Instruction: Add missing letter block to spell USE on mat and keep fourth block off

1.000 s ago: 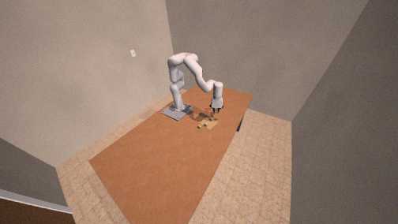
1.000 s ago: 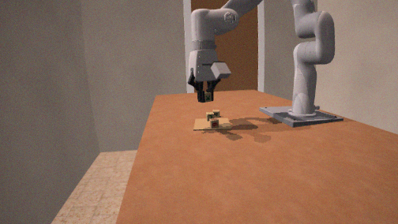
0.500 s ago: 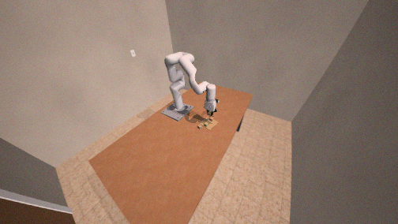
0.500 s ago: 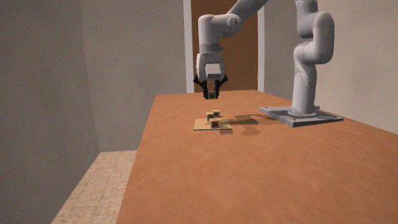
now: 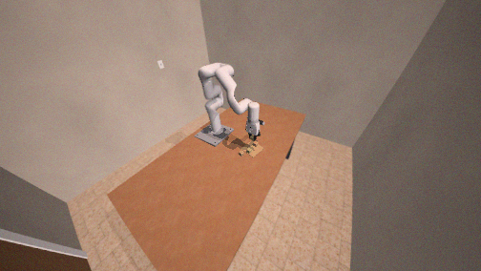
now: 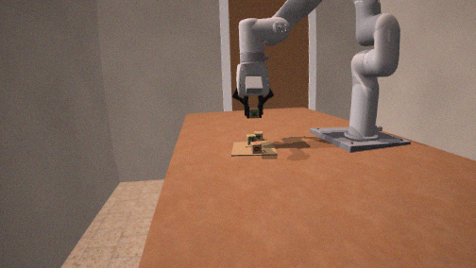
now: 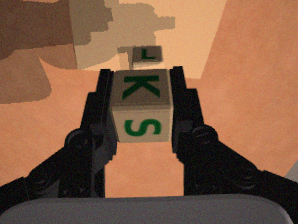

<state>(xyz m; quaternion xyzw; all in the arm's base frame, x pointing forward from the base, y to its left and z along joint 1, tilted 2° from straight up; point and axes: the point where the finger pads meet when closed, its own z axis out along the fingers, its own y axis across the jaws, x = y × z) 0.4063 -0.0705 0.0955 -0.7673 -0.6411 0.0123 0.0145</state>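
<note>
Now: hand 12 cm above the mat. The rest, counted from my hand: block (1 cm below).
</note>
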